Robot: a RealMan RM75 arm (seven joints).
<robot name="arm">
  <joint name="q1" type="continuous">
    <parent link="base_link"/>
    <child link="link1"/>
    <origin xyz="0 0 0.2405" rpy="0 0 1.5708"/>
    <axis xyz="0 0 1"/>
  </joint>
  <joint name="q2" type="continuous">
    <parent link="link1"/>
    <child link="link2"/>
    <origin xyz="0 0 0" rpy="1.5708 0 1.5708"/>
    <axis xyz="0 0 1"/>
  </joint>
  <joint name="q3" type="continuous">
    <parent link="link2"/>
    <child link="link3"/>
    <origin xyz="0 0.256 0" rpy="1.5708 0 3.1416"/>
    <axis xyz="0 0 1"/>
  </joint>
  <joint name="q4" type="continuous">
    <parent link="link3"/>
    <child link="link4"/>
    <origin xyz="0 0 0" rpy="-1.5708 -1.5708 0"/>
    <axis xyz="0 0 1"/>
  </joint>
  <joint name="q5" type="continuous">
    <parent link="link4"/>
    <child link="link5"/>
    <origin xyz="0.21 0 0" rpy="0 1.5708 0"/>
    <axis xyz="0 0 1"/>
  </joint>
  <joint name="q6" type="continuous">
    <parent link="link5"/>
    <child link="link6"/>
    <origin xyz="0 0 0" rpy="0 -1.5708 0"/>
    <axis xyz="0 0 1"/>
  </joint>
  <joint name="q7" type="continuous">
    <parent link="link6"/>
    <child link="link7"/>
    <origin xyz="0.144 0 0" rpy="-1.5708 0 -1.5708"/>
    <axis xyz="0 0 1"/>
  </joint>
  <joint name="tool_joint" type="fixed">
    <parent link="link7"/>
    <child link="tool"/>
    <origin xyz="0 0 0" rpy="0 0 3.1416"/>
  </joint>
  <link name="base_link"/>
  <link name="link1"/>
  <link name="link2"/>
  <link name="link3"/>
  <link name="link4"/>
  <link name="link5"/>
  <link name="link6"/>
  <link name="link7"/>
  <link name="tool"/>
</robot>
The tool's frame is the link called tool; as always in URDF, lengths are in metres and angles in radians. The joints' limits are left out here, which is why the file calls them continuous.
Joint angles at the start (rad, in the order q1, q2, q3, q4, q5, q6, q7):
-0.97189 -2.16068 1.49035 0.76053 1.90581 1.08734 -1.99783
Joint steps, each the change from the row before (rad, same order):
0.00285 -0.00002 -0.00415 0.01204 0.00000 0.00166 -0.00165
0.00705 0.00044 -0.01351 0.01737 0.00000 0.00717 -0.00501
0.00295 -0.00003 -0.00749 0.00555 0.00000 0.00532 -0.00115
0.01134 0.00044 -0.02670 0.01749 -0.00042 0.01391 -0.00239
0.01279 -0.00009 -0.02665 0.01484 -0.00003 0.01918 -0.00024
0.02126 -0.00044 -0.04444 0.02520 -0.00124 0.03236 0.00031
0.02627 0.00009 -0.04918 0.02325 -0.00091 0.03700 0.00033
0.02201 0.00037 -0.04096 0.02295 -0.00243 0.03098 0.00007
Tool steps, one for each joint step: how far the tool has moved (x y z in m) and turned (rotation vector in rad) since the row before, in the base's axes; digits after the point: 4 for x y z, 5 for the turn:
0.0021 0.0005 0.0018 0.00465 -0.00766 -0.00342
0.0019 0.0011 0.0039 0.00571 -0.01519 0.00404
0.0004 0.0003 0.0016 0.00039 -0.00647 0.00281
0.0004 0.0018 0.0059 0.00645 -0.02272 0.01182
-0.0012 0.0008 0.0055 0.00090 -0.02018 0.01196
-0.0021 0.0011 0.0095 0.00244 -0.03427 0.01834
-0.0053 0.0008 0.0104 0.00182 -0.03461 0.02540
-0.0041 0.0007 0.0096 0.00478 -0.03036 0.01805

